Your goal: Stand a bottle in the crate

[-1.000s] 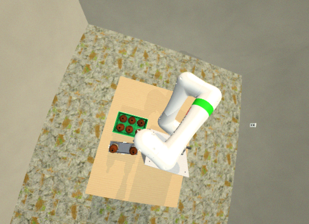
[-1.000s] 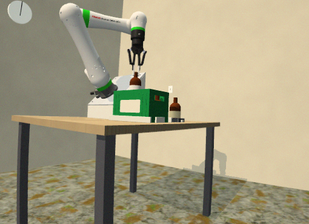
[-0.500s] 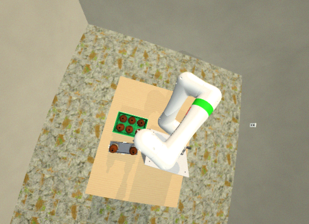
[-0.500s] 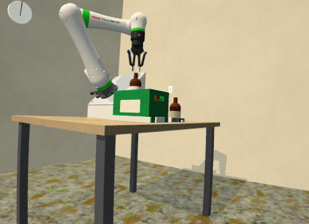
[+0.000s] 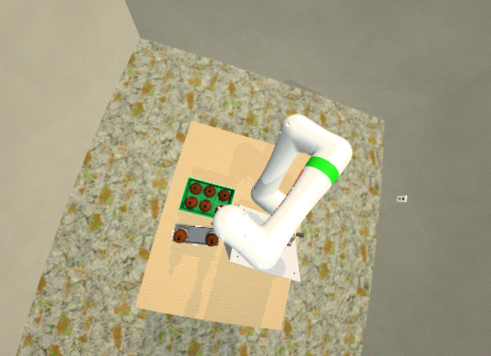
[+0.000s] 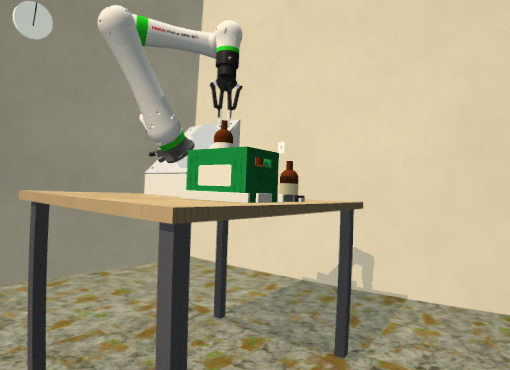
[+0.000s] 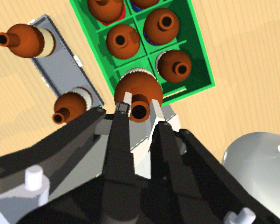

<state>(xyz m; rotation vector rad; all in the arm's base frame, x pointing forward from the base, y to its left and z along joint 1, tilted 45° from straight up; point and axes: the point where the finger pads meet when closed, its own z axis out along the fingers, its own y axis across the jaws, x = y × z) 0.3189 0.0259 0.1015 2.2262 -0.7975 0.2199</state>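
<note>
The brown bottle lies 90 mm below my hand. Round my hand: grey tray (300 mm below, 190 mm to the left, 90 mm ahead); green crate (230 mm below, 90 mm ahead, 40 mm to the right).
</note>
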